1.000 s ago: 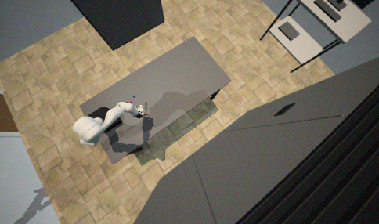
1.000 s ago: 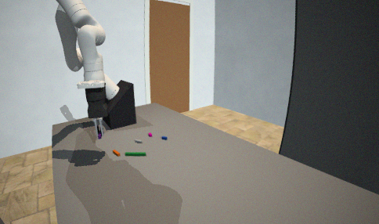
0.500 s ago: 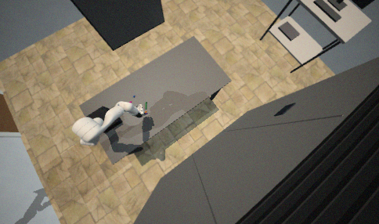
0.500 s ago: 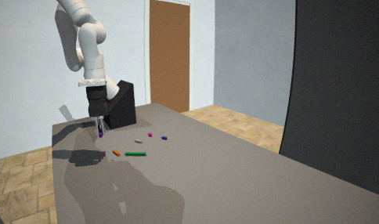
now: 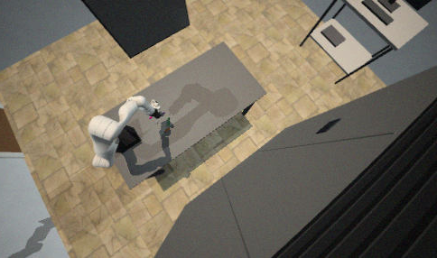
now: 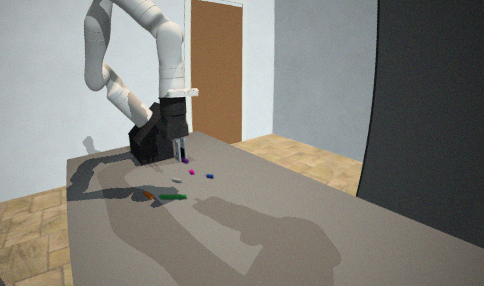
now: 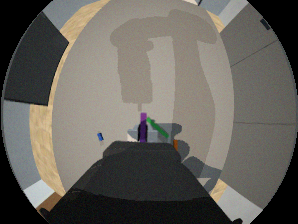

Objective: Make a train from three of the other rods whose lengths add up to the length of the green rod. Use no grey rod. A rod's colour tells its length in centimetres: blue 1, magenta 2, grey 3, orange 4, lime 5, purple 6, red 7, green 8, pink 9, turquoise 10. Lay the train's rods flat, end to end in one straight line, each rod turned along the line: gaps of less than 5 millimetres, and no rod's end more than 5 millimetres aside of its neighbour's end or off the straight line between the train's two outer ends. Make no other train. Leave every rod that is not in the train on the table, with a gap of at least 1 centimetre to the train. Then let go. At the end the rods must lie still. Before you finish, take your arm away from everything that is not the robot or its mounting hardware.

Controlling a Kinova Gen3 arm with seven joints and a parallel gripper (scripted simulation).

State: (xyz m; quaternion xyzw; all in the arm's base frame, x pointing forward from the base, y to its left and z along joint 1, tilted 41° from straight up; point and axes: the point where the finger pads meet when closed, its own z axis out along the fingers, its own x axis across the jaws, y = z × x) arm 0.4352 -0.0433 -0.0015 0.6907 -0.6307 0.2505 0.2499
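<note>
Right now the magenta rod is 13 cm below my hand, 12 cm behind it and 9 cm to the left of it. Round my hand: green rod 13 cm below, 4 cm to the right; then grey rod 13 cm below, 9 cm behind, 2 cm to the left; then purple rod 1 cm below.
</note>
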